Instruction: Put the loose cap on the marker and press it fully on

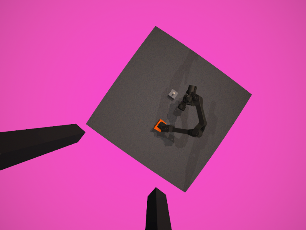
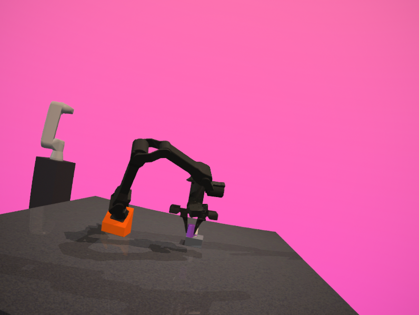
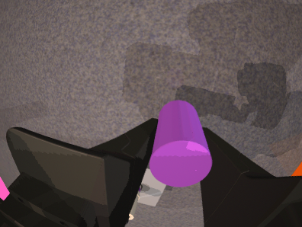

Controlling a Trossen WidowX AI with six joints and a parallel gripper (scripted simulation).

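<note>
Now: gripper tip 1 cm short of the grey holder block, 12 cm to the right of it and 6 cm above it. The rest, counted from my gripper tip: purple cap 1 cm above.
</note>
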